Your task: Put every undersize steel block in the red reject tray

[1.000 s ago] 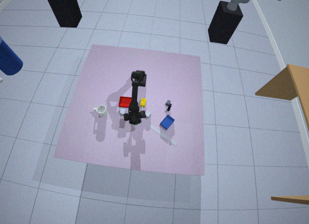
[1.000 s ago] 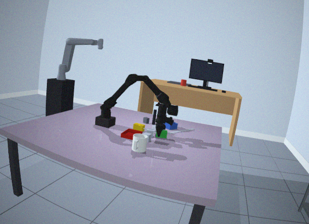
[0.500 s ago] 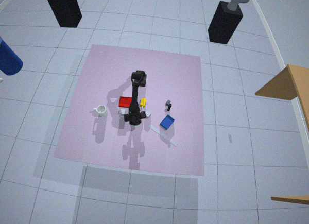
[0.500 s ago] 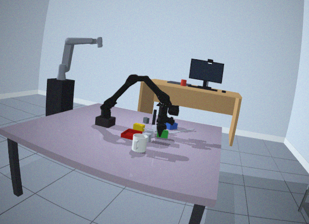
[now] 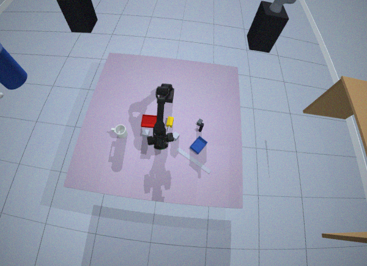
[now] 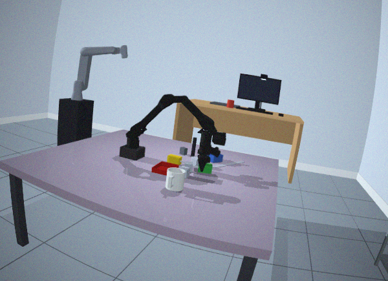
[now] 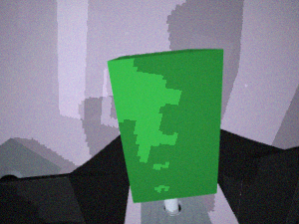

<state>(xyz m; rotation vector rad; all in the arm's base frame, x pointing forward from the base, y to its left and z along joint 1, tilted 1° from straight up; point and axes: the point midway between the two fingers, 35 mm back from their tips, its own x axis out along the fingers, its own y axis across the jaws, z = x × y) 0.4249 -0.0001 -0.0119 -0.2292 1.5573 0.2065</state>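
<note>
The steel block lies 12 cm to the right of my gripper tip, 6 cm behind it and 1 cm above it. From my gripper tip the other things lie so: red reject tray 17 cm behind, 10 cm to the right; yellow gauge 15 cm behind, 5 cm to the left, 1 cm above; green GO gauge 2 cm above, 1 cm behind.
</note>
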